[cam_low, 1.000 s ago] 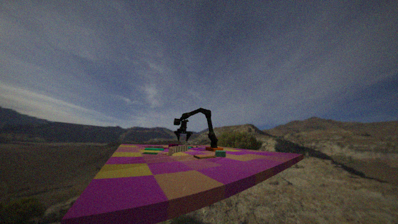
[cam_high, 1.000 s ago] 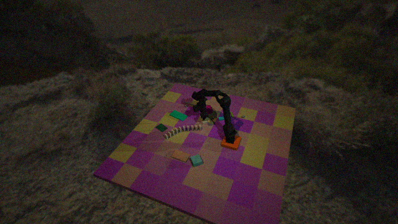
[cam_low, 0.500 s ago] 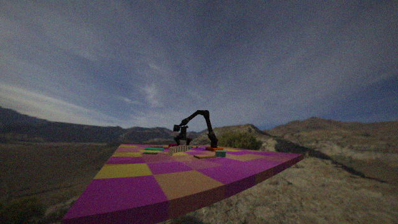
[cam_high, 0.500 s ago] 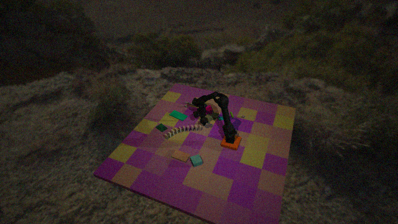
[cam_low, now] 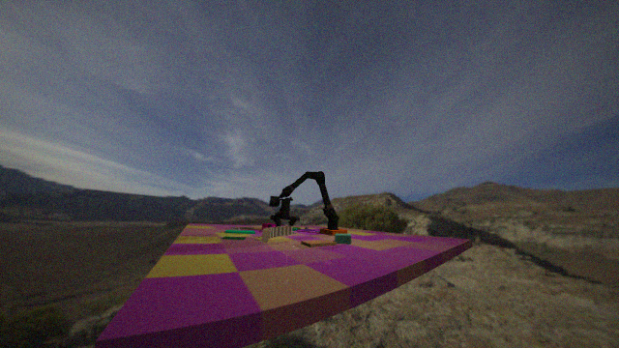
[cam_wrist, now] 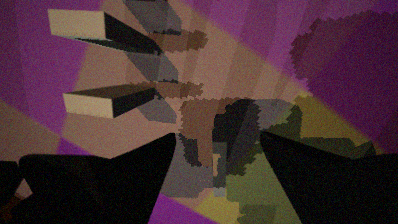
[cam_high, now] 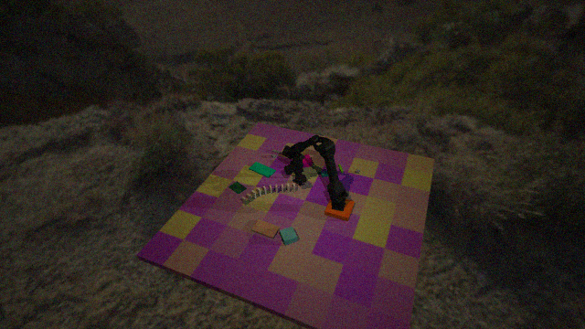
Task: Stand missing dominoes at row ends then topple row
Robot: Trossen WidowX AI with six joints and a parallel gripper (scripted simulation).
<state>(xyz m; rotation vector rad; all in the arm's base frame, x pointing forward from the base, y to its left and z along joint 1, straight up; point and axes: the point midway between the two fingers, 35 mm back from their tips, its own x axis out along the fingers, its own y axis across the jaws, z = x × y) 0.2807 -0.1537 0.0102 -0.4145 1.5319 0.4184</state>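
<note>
Now: the bright green plate 26 cm ahead of my gripper tip and 5 cm to the right of it. Also, from my gripper tip: dark green tile 34 cm ahead, 15 cm to the left; then magenta block 1 cm ahead, 18 cm to the right, 1 cm above; then orange slab 6 cm ahead, 40 cm to the left.
</note>
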